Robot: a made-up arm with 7 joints. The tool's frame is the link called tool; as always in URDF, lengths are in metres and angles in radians. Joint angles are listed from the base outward. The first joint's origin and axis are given. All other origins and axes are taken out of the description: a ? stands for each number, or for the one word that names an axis. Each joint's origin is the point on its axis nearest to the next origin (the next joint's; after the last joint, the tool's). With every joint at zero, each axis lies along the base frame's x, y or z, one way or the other. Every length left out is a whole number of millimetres.
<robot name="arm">
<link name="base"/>
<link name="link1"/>
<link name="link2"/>
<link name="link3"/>
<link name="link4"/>
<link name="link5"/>
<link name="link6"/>
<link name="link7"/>
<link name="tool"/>
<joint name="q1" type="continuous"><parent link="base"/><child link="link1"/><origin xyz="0.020 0.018 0.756" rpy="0.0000 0.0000 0.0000"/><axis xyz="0 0 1"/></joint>
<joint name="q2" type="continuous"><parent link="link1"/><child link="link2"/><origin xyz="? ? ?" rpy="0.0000 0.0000 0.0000"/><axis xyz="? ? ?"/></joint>
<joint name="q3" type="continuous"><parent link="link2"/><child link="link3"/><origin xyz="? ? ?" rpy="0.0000 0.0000 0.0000"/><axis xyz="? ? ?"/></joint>
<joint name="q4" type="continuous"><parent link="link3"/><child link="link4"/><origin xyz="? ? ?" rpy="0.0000 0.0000 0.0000"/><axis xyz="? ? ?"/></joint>
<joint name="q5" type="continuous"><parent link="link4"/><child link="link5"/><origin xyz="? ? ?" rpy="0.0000 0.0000 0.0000"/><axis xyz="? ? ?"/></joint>
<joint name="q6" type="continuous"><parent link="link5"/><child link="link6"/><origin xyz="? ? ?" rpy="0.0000 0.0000 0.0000"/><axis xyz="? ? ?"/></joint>
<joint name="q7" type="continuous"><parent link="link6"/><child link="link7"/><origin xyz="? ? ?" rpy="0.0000 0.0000 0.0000"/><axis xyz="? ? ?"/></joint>
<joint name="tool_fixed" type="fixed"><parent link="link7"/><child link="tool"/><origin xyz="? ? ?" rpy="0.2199 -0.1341 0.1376"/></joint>
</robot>
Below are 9 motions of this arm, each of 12 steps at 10 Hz.
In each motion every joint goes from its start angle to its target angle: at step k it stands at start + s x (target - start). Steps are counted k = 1, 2, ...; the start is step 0. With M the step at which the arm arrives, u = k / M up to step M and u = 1 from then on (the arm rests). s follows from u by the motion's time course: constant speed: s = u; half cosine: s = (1 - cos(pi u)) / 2; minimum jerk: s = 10 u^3 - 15 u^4 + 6 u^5.
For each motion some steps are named. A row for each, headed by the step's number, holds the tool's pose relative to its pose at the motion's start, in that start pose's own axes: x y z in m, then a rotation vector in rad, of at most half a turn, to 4 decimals.
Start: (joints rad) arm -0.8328 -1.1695 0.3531 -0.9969 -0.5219 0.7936 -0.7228
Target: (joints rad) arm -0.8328 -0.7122 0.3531 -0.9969 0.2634 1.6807 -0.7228
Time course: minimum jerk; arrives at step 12
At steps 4, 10, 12:
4: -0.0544 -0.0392 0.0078 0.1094 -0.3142 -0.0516
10: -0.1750 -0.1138 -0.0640 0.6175 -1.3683 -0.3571
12: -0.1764 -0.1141 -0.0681 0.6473 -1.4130 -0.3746

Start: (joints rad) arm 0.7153 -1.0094 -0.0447 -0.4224 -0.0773 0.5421 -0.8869
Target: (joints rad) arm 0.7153 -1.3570 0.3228 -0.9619 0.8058 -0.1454 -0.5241
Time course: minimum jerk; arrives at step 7
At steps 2, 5, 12:
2: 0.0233 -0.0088 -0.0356 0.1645 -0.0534 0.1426
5: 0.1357 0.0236 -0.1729 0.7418 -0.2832 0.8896
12: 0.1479 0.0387 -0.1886 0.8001 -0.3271 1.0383

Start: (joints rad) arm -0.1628 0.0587 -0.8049 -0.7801 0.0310 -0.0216 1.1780
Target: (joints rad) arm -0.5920 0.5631 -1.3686 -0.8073 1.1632 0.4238 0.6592
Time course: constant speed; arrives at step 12
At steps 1, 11, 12:
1: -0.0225 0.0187 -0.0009 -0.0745 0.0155 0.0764
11: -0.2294 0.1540 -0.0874 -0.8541 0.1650 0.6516
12: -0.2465 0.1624 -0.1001 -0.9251 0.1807 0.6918

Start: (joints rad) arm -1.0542 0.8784 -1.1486 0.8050 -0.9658 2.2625 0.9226
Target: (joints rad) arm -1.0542 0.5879 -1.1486 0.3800 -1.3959 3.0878 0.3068
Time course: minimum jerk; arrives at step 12
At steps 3, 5, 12:
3: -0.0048 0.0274 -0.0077 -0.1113 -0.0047 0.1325
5: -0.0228 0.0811 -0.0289 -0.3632 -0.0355 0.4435
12: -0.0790 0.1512 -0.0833 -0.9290 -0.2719 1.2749

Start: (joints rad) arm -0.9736 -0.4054 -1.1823 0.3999 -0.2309 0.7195 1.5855
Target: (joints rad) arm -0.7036 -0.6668 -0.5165 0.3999 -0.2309 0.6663 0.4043
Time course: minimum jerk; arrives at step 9
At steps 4, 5, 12:
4: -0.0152 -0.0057 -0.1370 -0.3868 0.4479 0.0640
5: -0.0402 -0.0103 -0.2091 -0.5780 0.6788 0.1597
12: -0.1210 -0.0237 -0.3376 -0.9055 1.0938 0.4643

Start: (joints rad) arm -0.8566 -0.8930 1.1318 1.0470 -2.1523 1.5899 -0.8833
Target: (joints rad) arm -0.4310 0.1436 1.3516 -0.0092 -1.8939 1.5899 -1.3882
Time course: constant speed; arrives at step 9
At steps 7, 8, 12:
7: -0.5649 -0.2946 0.0816 -0.3052 0.6869 -1.1160
8: -0.6675 -0.2669 0.0975 -0.2652 0.7685 -1.2883
12: -0.7635 -0.2190 0.1087 -0.2014 0.8430 -1.4582

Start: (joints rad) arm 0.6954 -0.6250 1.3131 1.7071 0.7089 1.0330 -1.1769
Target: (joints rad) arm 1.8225 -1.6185 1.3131 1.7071 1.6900 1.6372 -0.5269
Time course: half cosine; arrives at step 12
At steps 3, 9, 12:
3: 0.0853 -0.0183 -0.0723 0.3105 -0.0713 0.1273
9: 0.2793 0.2098 -0.5140 1.9282 0.4193 -0.1058
12: 0.2381 0.2849 -0.5761 2.1533 0.6334 -0.4073

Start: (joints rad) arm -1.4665 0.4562 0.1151 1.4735 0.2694 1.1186 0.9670
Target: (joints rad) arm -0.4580 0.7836 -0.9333 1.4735 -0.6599 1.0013 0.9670
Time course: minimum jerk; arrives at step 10
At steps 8, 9, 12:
8: -0.0272 -0.0407 0.1810 -0.2070 -0.2651 -0.1930
9: -0.0153 -0.0551 0.1884 -0.2139 -0.2655 -0.2266
12: -0.0131 -0.0577 0.1896 -0.2152 -0.2654 -0.2327

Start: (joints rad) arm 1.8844 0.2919 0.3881 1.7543 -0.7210 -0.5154 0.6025
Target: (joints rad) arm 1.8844 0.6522 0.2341 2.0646 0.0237 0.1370 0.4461
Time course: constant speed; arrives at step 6
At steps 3, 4, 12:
3: 0.0153 -0.0329 -0.0228 -0.0587 0.0549 0.4552
4: 0.0226 -0.0502 -0.0298 -0.0502 0.0645 0.6148
12: 0.0448 -0.0932 -0.0441 0.0114 0.0679 0.9380

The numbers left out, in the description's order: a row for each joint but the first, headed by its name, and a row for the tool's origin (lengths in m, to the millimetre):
q2: xyz 0.012 -0.062 0.000, axis 0 -1 0
q3: xyz 0.026 0.000 0.326, axis 0 0 1
q4: xyz 0.033 0.026 0.000, axis 0 1 0
q5: xyz 0.009 0.000 0.317, axis 0 0 1
q6: xyz -0.027 -0.135 0.000, axis 0 -1 0
q7: xyz 0.009 0.000 0.168, axis 1 0 0
tool: xyz 0.000 0.009 0.025

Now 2 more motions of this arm.
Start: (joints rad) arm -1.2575 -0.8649 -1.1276 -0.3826 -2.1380 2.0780 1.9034
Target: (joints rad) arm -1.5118 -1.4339 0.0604 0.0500 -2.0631 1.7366 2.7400
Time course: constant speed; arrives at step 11
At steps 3, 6, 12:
3: 0.0167 0.0249 -0.0142 0.6083 -0.0345 -0.0588
6: 0.0272 0.0443 -0.0512 1.2200 -0.0088 -0.1798
12: 0.0233 0.0882 -0.1528 2.1919 0.1199 -0.5877

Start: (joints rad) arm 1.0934 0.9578 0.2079 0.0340 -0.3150 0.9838 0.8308
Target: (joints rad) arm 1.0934 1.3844 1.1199 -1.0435 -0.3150 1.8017 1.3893
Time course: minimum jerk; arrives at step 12
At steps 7, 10, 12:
7: -0.4221 -0.1296 0.1882 1.0558 -0.7594 1.1898
10: -0.5051 -0.2823 0.1174 1.5120 -1.1788 1.6774
12: -0.5087 -0.2966 0.1041 1.5575 -1.2337 1.7272

